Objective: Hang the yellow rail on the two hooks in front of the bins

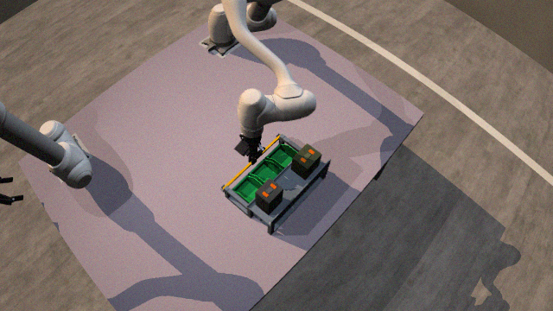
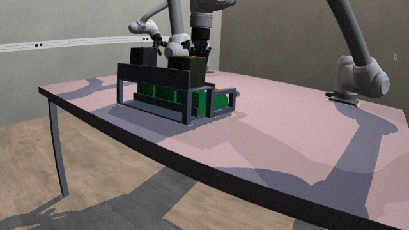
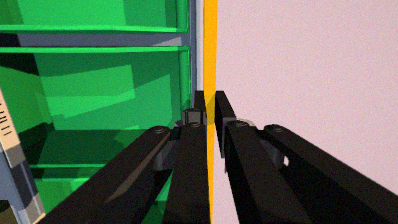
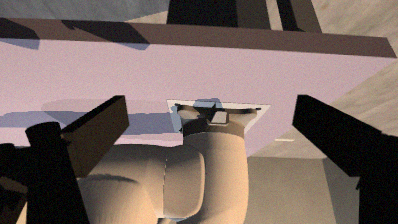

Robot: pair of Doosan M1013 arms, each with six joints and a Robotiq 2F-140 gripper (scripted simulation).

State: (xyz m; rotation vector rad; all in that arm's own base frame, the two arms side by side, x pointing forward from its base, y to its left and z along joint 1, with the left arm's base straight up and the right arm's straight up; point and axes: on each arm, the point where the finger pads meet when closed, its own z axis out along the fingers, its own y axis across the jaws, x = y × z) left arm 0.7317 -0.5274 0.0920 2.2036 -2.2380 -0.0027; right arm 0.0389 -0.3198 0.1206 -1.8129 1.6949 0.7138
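Right now my left hand is 3 cm above the yellow rail. Round my left hand: dark box (20 cm ahead, 11 cm to the right, 7 cm above); grey shelf (13 cm ahead, 2 cm below); olive box (20 cm ahead, 12 cm to the left, 6 cm above).
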